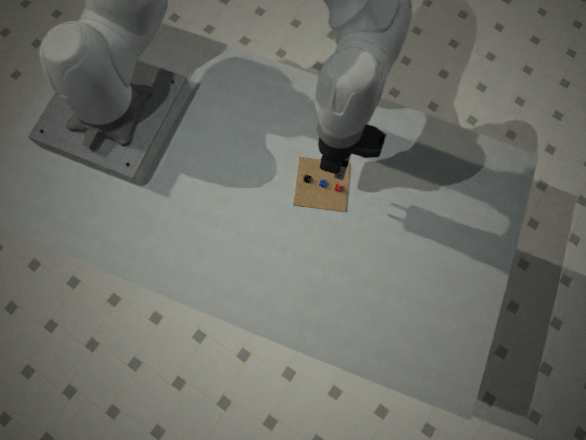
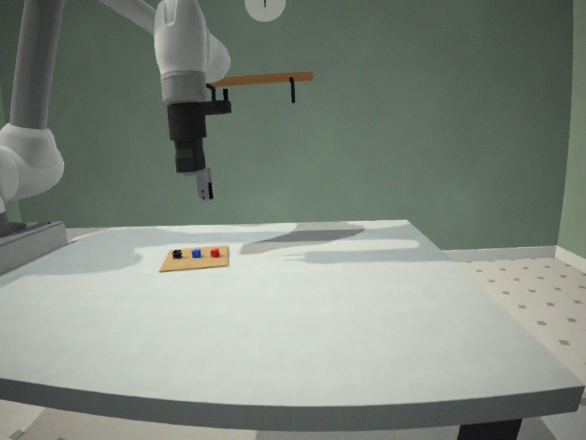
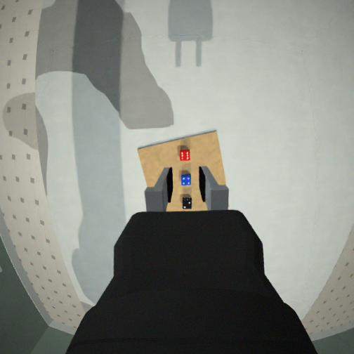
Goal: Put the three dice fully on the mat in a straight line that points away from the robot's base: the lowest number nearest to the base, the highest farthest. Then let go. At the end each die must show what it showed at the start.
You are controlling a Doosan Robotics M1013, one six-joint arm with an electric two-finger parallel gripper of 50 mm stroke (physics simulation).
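Places are measured from the arm's base along level axes (x ahead, y left, z up), in millimetres.
Pixels of known places: gripper, fingertip midpoint: [image 1: 340,171] [image 2: 206,200]; arm's base, origin of the base link: [image 1: 110,109].
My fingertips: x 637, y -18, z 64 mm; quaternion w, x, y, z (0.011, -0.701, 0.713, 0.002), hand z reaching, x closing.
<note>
For each thing: its top centre in the pictures, then the offset to it from my fingertips. Level surfaces: height alone.
- tan mat, middle of its top: [image 2: 196,256] [image 1: 322,183] dy +4, dx -37, dz -125 mm
- black die, middle of its top: [image 2: 176,250] [image 1: 307,177] dy +2, dx -80, dz -109 mm
- blue die, middle of its top: [image 2: 195,250] [image 1: 323,182] dy +2, dx -36, dz -109 mm
- red die, middle of its top: [image 2: 214,249] [image 1: 338,186] dy +2, dx +7, dz -109 mm
- table, its level: dz -129 mm
The tan mat [image 1: 320,201] [image 2: 194,265] [image 3: 156,156] lies on the table. Three dice stand apart on it in a straight row leading away from the base. The black die [image 1: 307,178] [image 2: 177,254] [image 3: 187,203] is nearest the base; its few white pips are too small to count surely. The blue die [image 1: 323,183] [image 2: 196,253] [image 3: 186,179] is in the middle and shows four. The red die [image 1: 338,188] [image 2: 215,253] [image 3: 185,155] is farthest and shows six. My gripper [image 1: 340,175] [image 2: 205,199] [image 3: 185,177] is open and empty, well above the mat.
The robot's base plate [image 1: 111,150] stands on the table [image 1: 240,260] [image 2: 280,320] on the near-base side of the mat. A wooden wall shelf [image 2: 270,78] is behind the arm. Arm shadows fall on the table around the mat.
</note>
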